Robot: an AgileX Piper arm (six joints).
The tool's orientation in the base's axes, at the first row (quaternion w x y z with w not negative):
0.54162 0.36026 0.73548 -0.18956
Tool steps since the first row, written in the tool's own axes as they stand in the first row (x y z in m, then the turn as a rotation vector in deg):
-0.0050 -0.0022 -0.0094 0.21 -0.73 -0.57
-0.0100 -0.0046 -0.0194 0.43 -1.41 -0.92
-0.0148 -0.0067 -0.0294 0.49 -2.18 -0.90
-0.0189 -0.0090 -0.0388 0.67 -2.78 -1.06
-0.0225 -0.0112 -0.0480 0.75 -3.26 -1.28
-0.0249 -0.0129 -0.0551 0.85 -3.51 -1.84
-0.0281 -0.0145 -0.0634 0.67 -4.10 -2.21
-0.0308 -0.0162 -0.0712 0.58 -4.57 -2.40
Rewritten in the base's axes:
-0.0071 0.0032 0.0076 -0.95 -0.04 -0.08
-0.0147 0.0067 0.0154 -1.71 -0.19 -0.24
-0.0221 0.0104 0.0231 -2.27 -0.70 -0.39
-0.0293 0.0138 0.0299 -2.85 -0.93 -0.57
-0.0365 0.0173 0.0361 -3.36 -1.08 -0.63
-0.0420 0.0202 0.0406 -3.93 -0.84 -0.56
-0.0482 0.0236 0.0463 -4.58 -1.04 -0.33
-0.0542 0.0268 0.0513 -5.03 -1.26 -0.23

